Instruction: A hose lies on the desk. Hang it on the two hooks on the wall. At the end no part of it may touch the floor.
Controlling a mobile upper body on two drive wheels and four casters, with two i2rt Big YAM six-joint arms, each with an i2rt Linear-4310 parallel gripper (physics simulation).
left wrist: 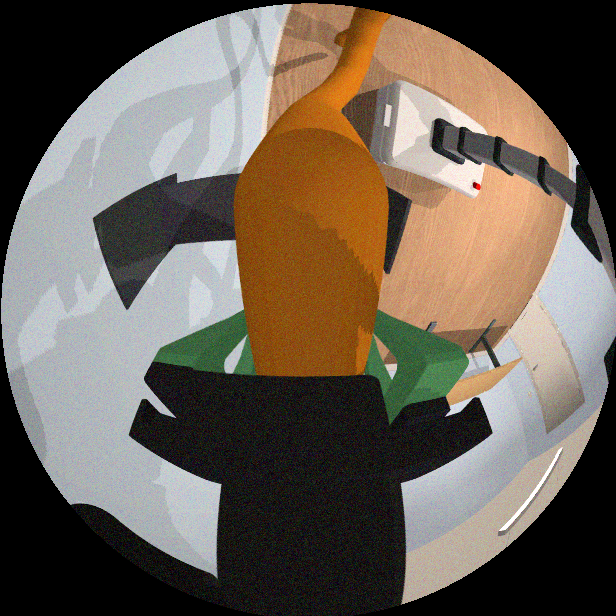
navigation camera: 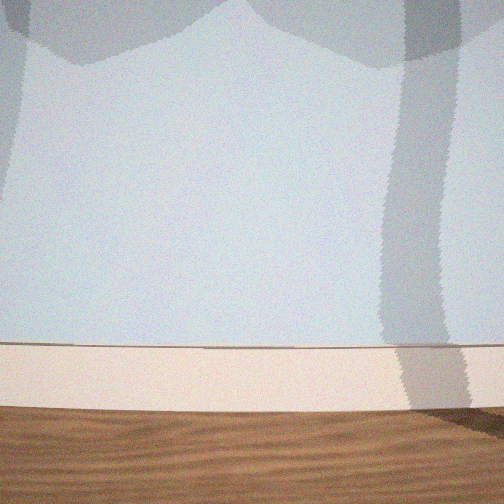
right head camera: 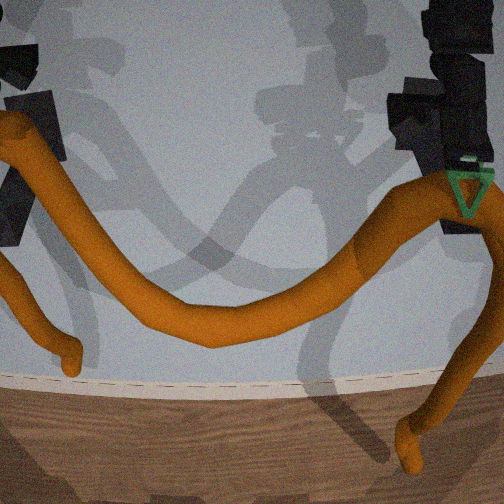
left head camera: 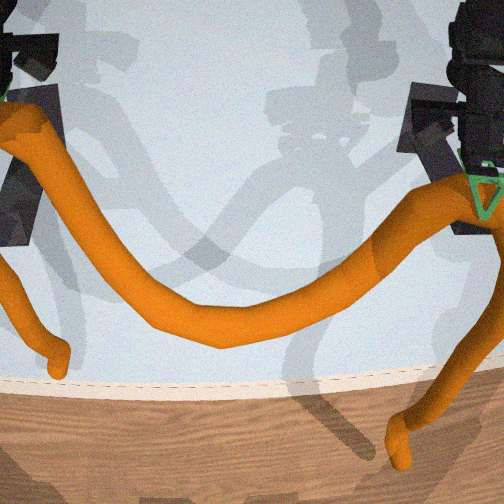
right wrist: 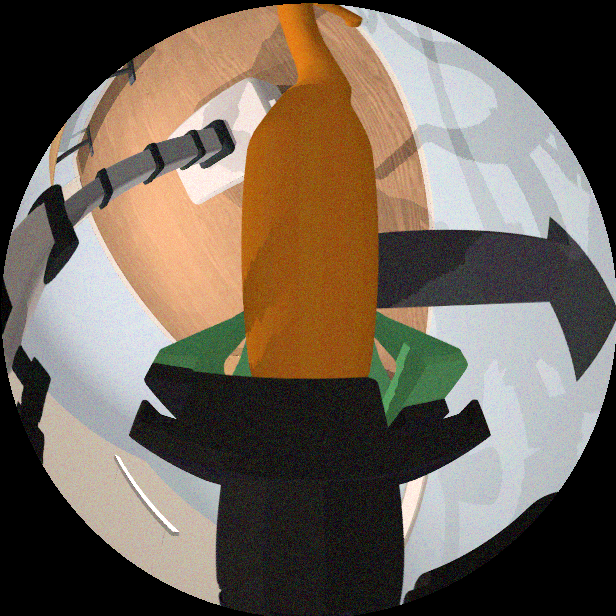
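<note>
The orange hose [left head camera: 225, 320] sags in a long curve before the pale wall, between two dark hooks. It crosses the left hook [left head camera: 25, 165] at the far left and the right hook [left head camera: 432, 145] at the right. My left gripper [left head camera: 2, 95] is at the left edge, mostly out of view, shut on the hose [left wrist: 313, 247]. My right gripper [left head camera: 485, 192], with green fingers, is shut on the hose [right wrist: 310, 241] just beside the right hook. One hose end [left head camera: 57, 360] hangs at the left above the baseboard. The other end [left head camera: 400, 445] hangs at the right in front of the wooden floor.
A cream baseboard [left head camera: 225, 390] runs along the foot of the wall above the wooden floor [left head camera: 225, 450]. The wrist views show the robot's white base [left wrist: 425, 143] on the floor. The navigation view shows only wall, baseboard [navigation camera: 200, 375] and floor.
</note>
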